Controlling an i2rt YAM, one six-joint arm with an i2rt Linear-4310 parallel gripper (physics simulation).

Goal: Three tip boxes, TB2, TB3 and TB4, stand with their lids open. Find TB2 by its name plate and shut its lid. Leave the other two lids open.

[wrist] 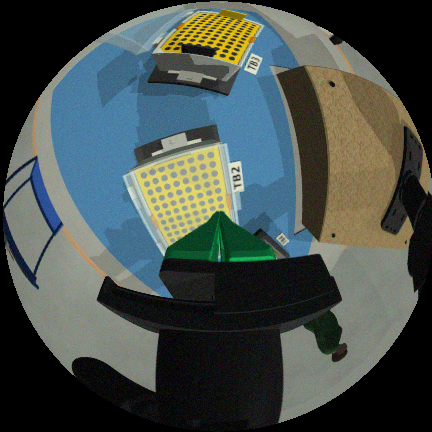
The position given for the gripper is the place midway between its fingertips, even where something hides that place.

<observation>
In view: the gripper [218, 216] and a clear lid [174, 194].
</observation>
